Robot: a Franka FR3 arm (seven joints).
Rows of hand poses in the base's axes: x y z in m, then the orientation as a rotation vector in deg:
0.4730, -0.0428, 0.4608, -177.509, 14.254, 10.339
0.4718, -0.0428, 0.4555, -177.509, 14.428, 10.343
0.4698, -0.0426, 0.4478, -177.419, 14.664, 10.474
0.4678, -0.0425, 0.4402, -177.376, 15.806, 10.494
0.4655, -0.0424, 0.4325, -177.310, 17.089, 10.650
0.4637, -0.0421, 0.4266, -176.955, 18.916, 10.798
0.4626, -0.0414, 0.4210, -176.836, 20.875, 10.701
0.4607, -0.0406, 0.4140, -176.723, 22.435, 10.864
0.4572, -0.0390, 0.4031, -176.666, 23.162, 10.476
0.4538, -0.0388, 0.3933, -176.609, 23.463, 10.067
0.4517, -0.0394, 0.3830, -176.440, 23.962, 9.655
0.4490, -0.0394, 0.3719, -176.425, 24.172, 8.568
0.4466, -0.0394, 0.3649, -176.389, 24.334, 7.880
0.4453, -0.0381, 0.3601, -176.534, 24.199, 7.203
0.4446, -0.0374, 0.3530, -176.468, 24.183, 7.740
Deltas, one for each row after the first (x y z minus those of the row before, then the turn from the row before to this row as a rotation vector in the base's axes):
-0.0012, 0.0000, -0.0053, -0.020, 0.005, -0.110
-0.0020, 0.0002, -0.0077, 0.061, 0.084, -0.158
-0.0020, 0.0001, -0.0076, -0.097, 0.030, -0.729
-0.0023, 0.0001, -0.0077, -0.100, 0.119, -0.818
-0.0018, 0.0003, -0.0059, 0.099, 0.109, -1.197
-0.0011, 0.0007, -0.0056, -0.175, -0.028, -1.252
-0.0019, 0.0008, -0.0070, -0.132, 0.132, -0.995
-0.0035, 0.0016, -0.0109, -0.072, -0.237, -0.469
-0.0034, 0.0002, -0.0098, -0.005, -0.260, -0.202
-0.0021, -0.0006, -0.0103, 0.070, -0.268, -0.342
-0.0027, 0.0000, -0.0111, -0.060, -0.694, -0.147
-0.0024, 0.0000, -0.0070, -0.020, -0.441, -0.115
-0.0013, 0.0013, -0.0048, -0.152, -0.423, 0.096
-0.0007, 0.0007, -0.0071, 0.092, 0.337, 0.008

